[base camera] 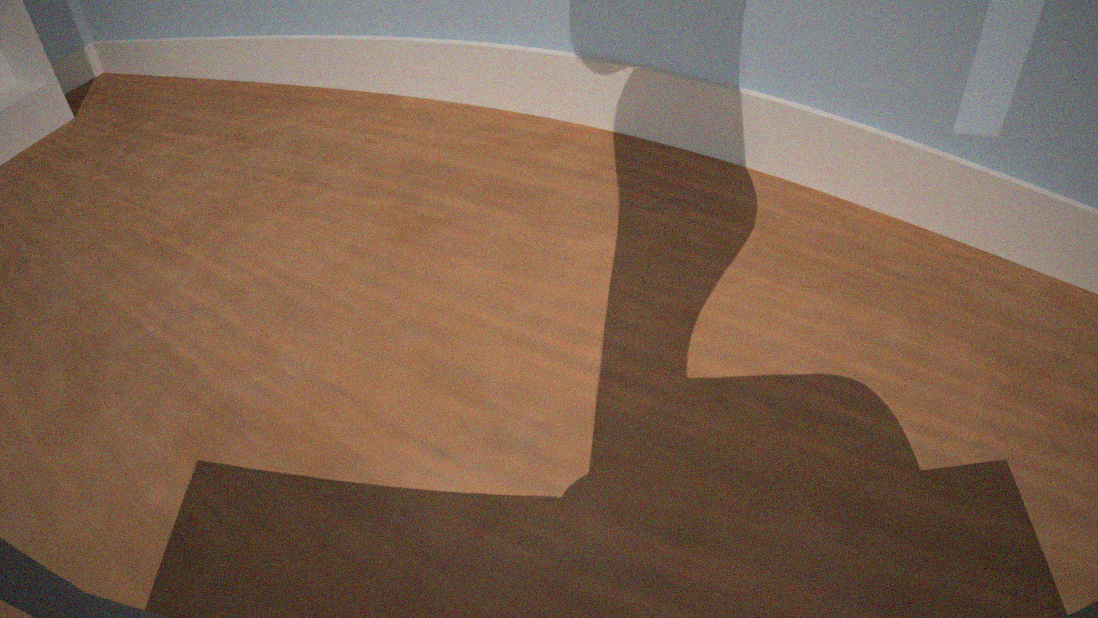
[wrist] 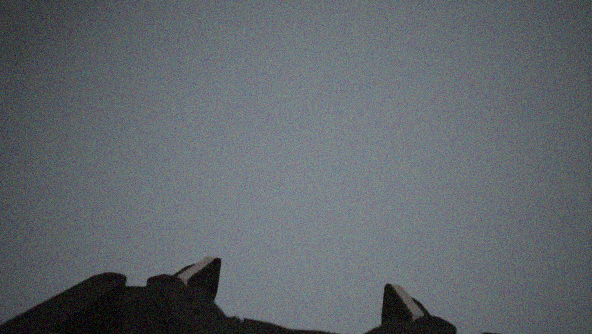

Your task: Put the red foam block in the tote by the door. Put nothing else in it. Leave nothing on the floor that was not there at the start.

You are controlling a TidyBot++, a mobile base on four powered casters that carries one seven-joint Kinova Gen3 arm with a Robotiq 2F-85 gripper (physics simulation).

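Frame: origin at the arm's base, x back, y right, z up, level; millimetres.
Seen in the pictures: gripper, fingertip midpoint: (wrist: 299, 289).
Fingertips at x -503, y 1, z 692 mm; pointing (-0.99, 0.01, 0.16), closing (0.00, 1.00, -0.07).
Observation:
A point is followed by its place in that frame.
My gripper (wrist: 299, 289) {x -503, y 1, z 692 mm} is open, with its two dark fingertips wide apart at the bottom of the wrist view and nothing between them. A plain grey-blue surface fills the wrist view behind the fingers. The red foam block and the tote do not show in either view. The door does not show either.
A blue wall (base camera: 345, 16) {x -941, y -336, z -275 mm} with a white baseboard (base camera: 345, 65) {x -930, y -345, z -354 mm} runs across the back of the base camera view. Part of a white unit (base camera: 26, 99) {x -992, y -1141, z -304 mm} stands on the wooden floor (base camera: 345, 268) {x -511, y -208, z -397 mm} at the far left. The robot's shadow (base camera: 660, 307) {x -462, y 61, z -397 mm} crosses floor and wall.

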